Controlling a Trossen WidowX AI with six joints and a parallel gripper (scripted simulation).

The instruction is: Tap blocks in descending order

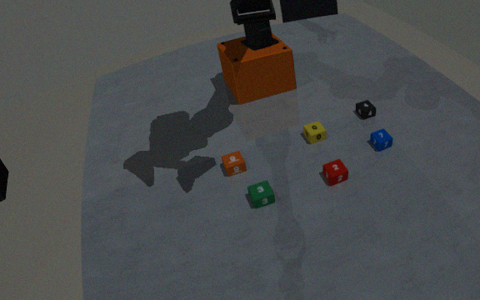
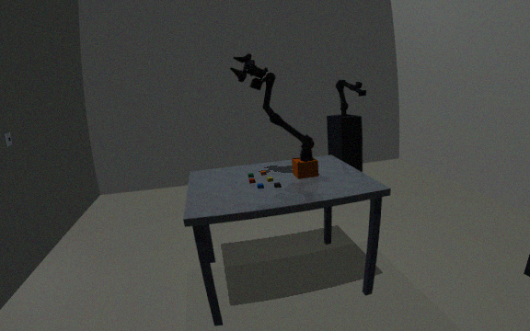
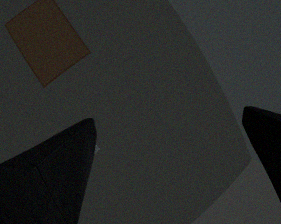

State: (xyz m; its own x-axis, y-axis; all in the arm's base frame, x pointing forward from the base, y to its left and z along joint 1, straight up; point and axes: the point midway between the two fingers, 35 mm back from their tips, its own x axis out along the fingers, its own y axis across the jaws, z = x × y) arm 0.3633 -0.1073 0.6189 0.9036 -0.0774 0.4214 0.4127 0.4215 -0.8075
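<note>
Right now the orange block is 17 cm behind my gripper tip, 8 cm to the right of it and 72 cm below it. The rest, counted from my gripper tip: red block: 5 cm behind, 4 cm to the left, 72 cm below; then yellow block: 16 cm behind, 8 cm to the left, 72 cm below; then green block: 8 cm behind, 8 cm to the right, 72 cm below.
</note>
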